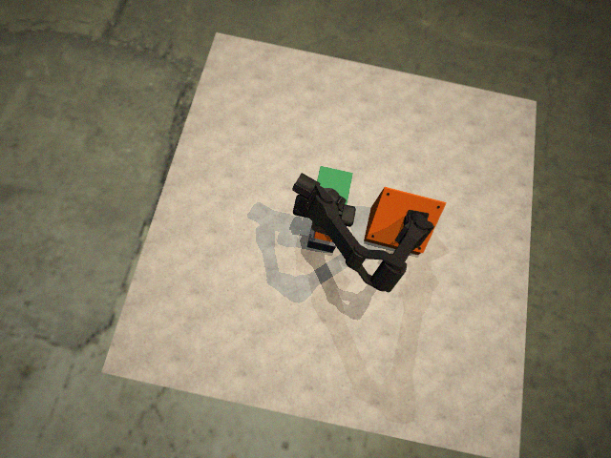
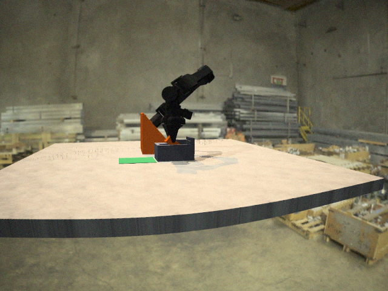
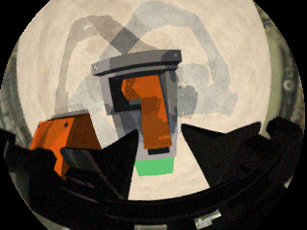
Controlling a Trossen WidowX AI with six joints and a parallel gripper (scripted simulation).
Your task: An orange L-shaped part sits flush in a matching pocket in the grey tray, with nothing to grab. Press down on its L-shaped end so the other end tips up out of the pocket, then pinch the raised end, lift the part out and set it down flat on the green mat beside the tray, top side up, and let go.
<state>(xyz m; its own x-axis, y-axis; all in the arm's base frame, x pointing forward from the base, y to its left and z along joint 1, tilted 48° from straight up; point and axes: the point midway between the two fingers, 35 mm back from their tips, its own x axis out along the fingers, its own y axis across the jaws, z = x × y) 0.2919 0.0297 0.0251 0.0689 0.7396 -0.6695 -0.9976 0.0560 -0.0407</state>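
My gripper tip is 4 cm to the right of the orange L-shaped part, 3 cm above it and 2 cm past it. Also, from my gripper tip: green mat 14 cm to the right, 9 cm below, 2 cm behind.
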